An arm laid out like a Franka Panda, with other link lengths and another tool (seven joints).
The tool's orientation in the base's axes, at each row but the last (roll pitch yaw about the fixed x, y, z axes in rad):
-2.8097 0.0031 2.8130
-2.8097 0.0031 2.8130
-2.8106 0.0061 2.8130
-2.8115 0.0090 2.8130
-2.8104 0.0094 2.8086
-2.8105 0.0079 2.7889
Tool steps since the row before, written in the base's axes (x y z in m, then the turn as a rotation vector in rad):
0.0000 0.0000 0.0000 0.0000 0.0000 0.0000
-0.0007 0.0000 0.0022 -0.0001 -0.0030 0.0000
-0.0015 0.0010 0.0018 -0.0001 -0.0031 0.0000
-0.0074 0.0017 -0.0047 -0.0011 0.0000 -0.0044
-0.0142 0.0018 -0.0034 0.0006 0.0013 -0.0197
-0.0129 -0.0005 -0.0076 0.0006 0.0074 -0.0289
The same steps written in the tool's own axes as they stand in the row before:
0.0000 0.0000 0.0000 0.0000 0.0000 0.0000
0.0007 -0.0009 -0.0020 -0.0009 -0.0027 0.0009
0.0017 -0.0002 -0.0019 -0.0009 -0.0028 0.0010
0.0076 0.0008 0.0046 0.0011 0.0011 0.0043
0.0140 -0.0017 0.0040 0.0000 0.0078 0.0182
0.0120 -0.0022 0.0087 0.0022 0.0162 0.0250

